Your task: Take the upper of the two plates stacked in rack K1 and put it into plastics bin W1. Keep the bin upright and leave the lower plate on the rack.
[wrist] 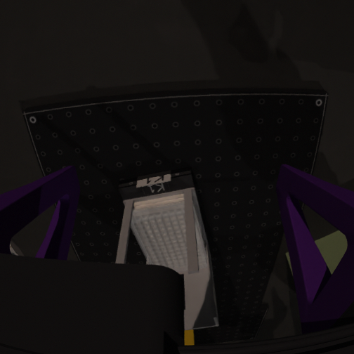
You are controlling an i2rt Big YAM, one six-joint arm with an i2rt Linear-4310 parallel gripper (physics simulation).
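Rack K1 [192, 237] has pale side posts and a dark end block with a "K1" label, and stands in the lower middle of the wrist view. A pale, translucent plate [162, 232] with a grid of wells lies between the posts. A thin, warm-toned edge shows at its label end; I cannot clearly tell the lower plate apart from the upper one. My gripper [177, 176] is open and empty, its purple fingers wide apart on either side of the rack and above it. The dark gripper body hides the lower left part of the rack. Bin W1 cannot be made out.
The rack stands on a black board [240, 115] with rows of small holes and a screw at each far corner. A yellow patch [189, 337] shows below the rack. A green surface [330, 250] shows through the right finger's opening. Dark floor lies beyond the board.
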